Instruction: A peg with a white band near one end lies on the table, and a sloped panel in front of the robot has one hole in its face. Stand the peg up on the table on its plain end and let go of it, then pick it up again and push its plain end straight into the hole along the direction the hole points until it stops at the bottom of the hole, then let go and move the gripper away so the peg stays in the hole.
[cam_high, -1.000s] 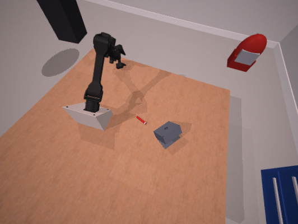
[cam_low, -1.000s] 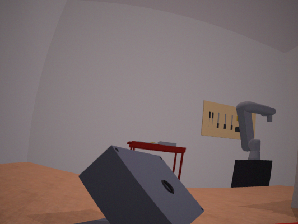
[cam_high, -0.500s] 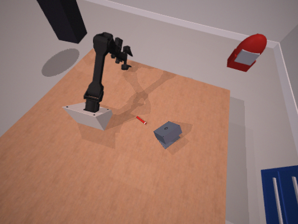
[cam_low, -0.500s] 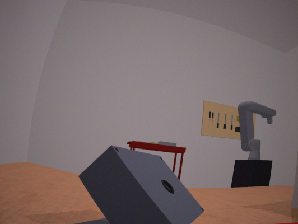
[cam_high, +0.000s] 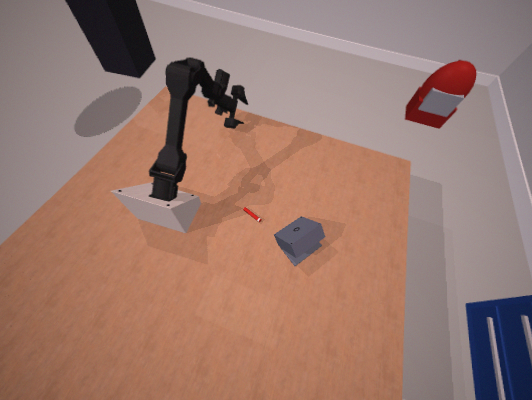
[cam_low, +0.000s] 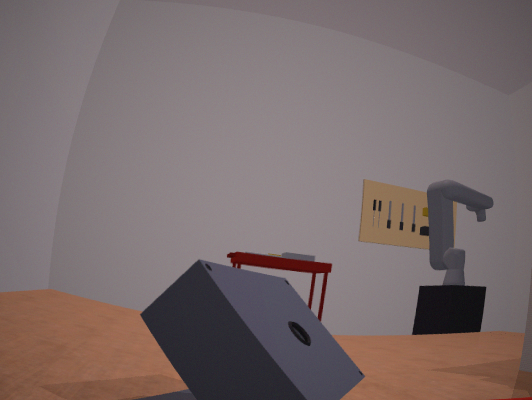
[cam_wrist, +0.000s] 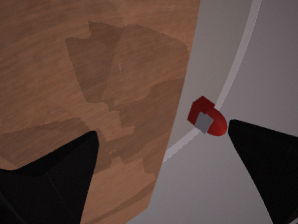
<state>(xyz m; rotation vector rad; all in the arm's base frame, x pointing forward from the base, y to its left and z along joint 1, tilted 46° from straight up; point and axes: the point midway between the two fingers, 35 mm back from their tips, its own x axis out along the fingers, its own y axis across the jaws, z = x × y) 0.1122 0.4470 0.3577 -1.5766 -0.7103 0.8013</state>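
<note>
Now: the red peg 530 mm to the right of my gripper tip, 170 mm ahead of it and 20 mm below it. Also, from my gripper tip: grey sloped panel 580 mm to the right, 340 mm ahead, 20 mm above.
</note>
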